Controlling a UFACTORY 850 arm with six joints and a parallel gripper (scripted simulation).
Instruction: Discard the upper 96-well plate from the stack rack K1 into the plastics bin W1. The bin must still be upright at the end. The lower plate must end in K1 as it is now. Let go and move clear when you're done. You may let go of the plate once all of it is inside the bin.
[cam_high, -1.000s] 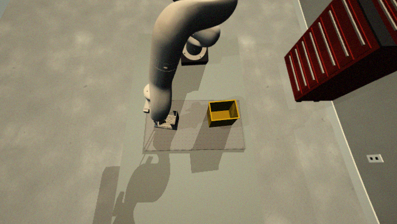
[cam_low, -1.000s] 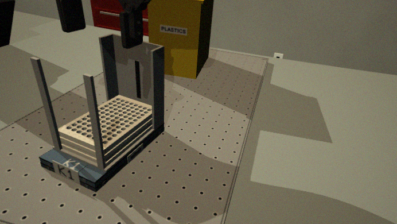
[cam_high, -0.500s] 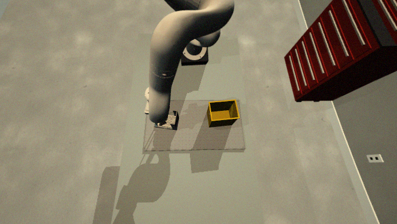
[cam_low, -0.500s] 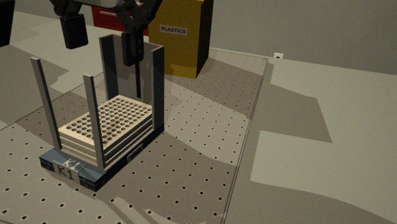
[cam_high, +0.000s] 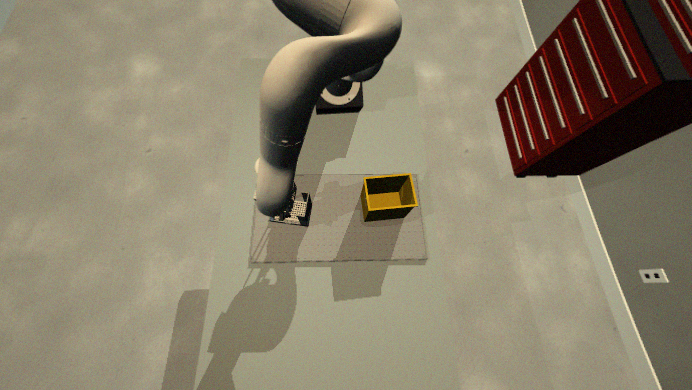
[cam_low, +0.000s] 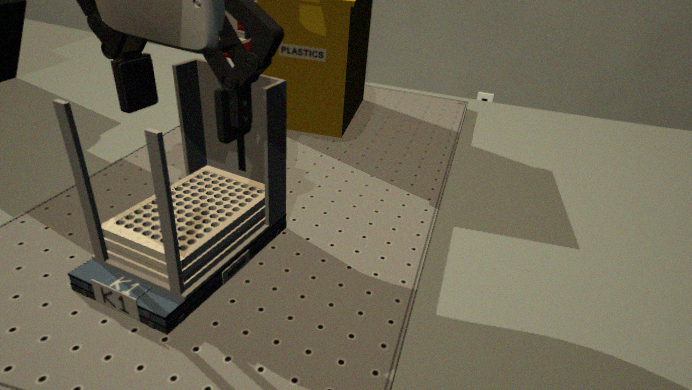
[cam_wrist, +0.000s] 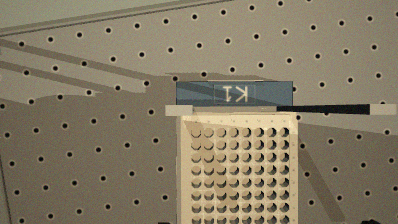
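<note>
Right now the 96-well plate is 9 cm below my hand. Round my hand: yellow plastics bin W1: 11 cm behind, 36 cm to the left, 4 cm below; back wall: 7 cm to the left, 5 cm below.
</note>
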